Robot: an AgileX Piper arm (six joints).
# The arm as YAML. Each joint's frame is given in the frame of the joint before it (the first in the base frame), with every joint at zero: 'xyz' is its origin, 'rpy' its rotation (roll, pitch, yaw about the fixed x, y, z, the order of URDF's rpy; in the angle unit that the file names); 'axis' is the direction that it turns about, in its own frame. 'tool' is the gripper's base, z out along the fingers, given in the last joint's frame.
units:
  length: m
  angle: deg
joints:
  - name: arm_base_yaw
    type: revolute
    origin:
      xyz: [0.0, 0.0, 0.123]
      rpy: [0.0, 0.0, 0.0]
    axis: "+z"
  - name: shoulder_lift
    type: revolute
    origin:
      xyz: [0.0, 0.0, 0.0]
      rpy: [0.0, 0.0, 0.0]
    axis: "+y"
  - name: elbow
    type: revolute
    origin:
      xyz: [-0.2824, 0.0, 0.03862]
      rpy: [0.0, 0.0, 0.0]
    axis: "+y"
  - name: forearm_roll
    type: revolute
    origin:
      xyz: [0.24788, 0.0, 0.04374]
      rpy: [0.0, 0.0, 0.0]
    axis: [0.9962, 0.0, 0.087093]
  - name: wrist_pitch
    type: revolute
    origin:
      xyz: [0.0, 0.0, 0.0]
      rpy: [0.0, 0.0, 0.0]
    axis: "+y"
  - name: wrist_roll
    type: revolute
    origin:
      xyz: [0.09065, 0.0, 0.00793]
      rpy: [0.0, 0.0, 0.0]
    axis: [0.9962, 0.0, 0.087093]
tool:
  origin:
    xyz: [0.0, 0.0, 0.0]
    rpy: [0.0, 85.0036, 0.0]
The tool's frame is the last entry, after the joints.
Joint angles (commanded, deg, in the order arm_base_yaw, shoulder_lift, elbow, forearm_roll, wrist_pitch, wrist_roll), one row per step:
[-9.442, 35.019, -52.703, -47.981, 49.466, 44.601]
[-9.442, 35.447, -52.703, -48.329, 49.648, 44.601]
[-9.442, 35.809, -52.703, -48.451, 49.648, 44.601]
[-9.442, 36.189, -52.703, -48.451, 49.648, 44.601]
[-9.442, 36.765, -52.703, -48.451, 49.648, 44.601]
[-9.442, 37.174, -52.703, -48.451, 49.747, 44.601]
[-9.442, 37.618, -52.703, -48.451, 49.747, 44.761]
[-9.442, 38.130, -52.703, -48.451, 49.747, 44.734]
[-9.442, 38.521, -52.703, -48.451, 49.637, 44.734]
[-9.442, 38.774, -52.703, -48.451, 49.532, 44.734]
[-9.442, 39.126, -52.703, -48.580, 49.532, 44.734]
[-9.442, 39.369, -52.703, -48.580, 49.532, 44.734]
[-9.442, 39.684, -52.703, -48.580, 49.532, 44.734]
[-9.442, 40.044, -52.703, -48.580, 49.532, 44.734]
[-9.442, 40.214, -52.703, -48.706, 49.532, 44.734]
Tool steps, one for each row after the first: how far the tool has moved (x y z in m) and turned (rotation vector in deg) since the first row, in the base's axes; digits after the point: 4 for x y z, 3 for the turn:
[0.0018, -0.0007, -0.0006, -0.176, 0.586, -0.258]
[0.0036, -0.0011, -0.0010, -0.229, 0.962, -0.304]
[0.0054, -0.0014, -0.0016, -0.167, 1.337, -0.303]
[0.0083, -0.0019, -0.0026, -0.074, 1.905, -0.301]
[0.0102, -0.0023, -0.0033, 0.029, 2.370, -0.368]
[0.0124, -0.0027, -0.0041, 0.210, 2.697, -0.404]
[0.0150, -0.0031, -0.0050, 0.274, 3.221, -0.397]
[0.0170, -0.0033, -0.0056, 0.296, 3.540, -0.319]
[0.0183, -0.0035, -0.0059, 0.298, 3.725, -0.245]
[0.0200, -0.0039, -0.0065, 0.236, 4.092, -0.290]
[0.0212, -0.0041, -0.0069, 0.275, 4.332, -0.289]
[0.0227, -0.0043, -0.0075, 0.326, 4.643, -0.288]
[0.0245, -0.0046, -0.0082, 0.384, 4.998, -0.286]
[0.0253, -0.0048, -0.0084, 0.295, 5.185, -0.329]

